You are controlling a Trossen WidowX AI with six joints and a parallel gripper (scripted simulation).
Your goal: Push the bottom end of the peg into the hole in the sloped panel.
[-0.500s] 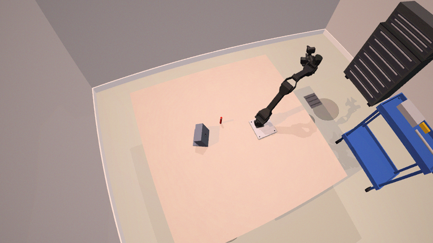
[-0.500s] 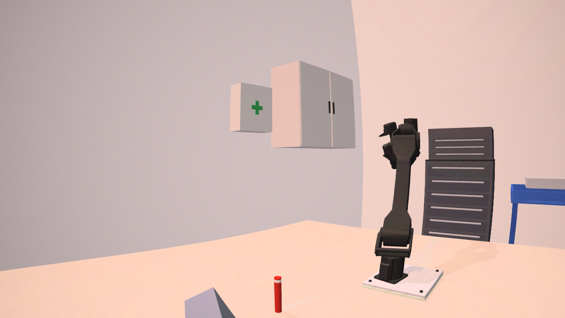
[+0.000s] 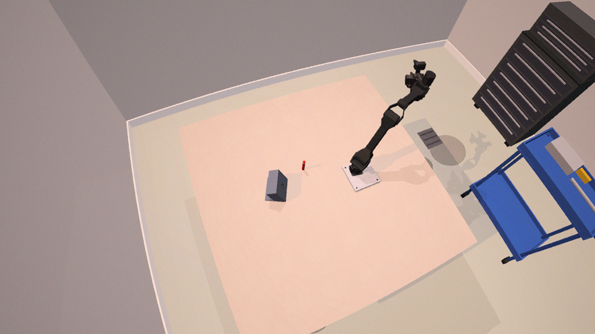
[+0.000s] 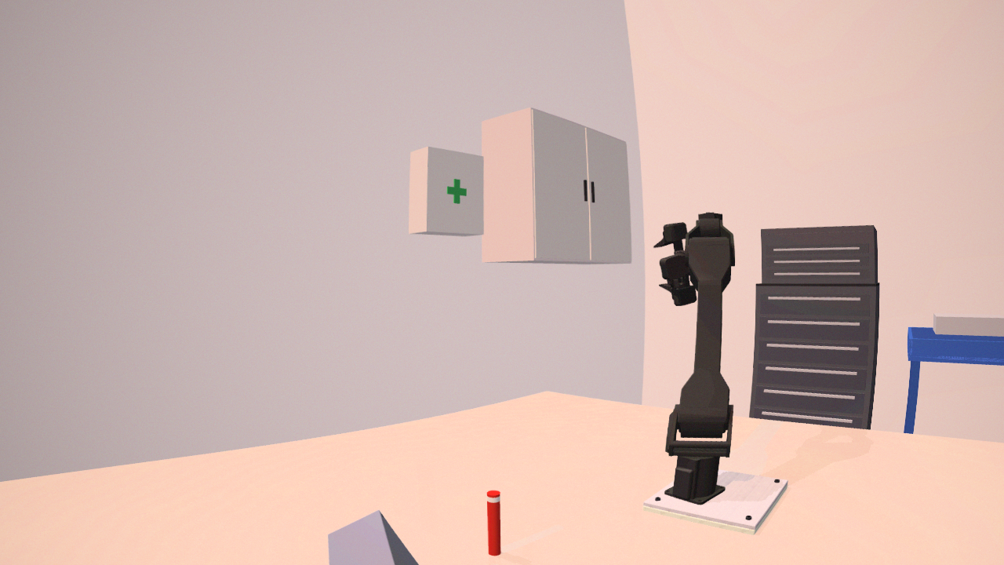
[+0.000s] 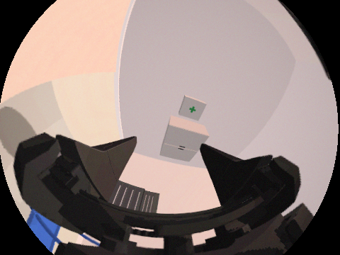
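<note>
Right now my gripper tip is 72 cm short of the red peg, 37 cm to the right of it and 27 cm above it. From my gripper tip the other things lie so: grey sloped panel 88 cm ahead, 46 cm to the left, 28 cm below.
</note>
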